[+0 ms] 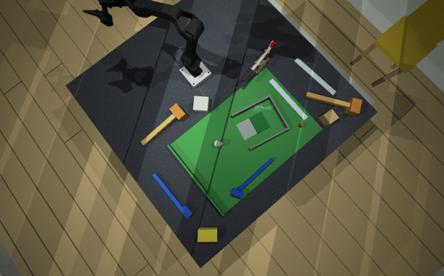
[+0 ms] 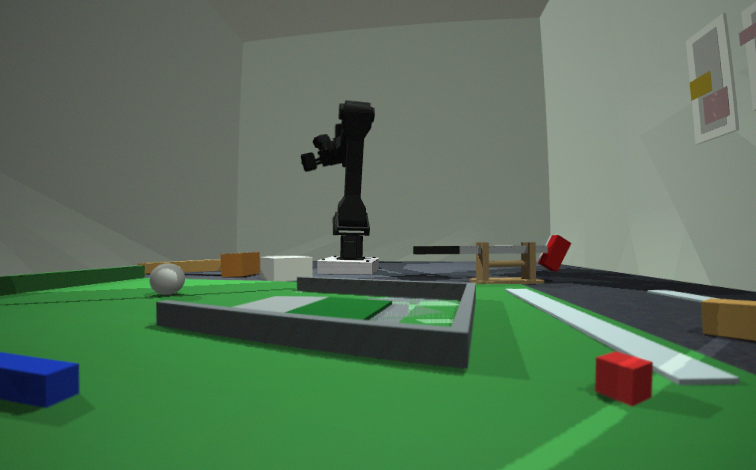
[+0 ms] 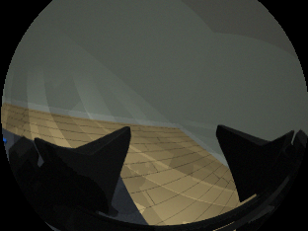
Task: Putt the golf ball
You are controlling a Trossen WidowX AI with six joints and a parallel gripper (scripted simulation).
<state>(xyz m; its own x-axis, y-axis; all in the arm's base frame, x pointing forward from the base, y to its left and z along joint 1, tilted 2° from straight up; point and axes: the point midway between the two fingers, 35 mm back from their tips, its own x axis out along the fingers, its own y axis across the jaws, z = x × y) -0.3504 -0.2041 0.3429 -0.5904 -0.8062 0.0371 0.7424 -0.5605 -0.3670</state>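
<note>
Now: the white block 530 mm ahead of my gripper tip, 370 mm below it and 120 mm to the left of it. From my gripper tip the other things lie so: red putter 570 mm ahead, 530 mm to the left, 340 mm below; then white golf ball 760 mm ahead, 370 mm below, 40 mm to the left; then green mat 840 mm ahead, 390 mm below, 180 mm to the left.
</note>
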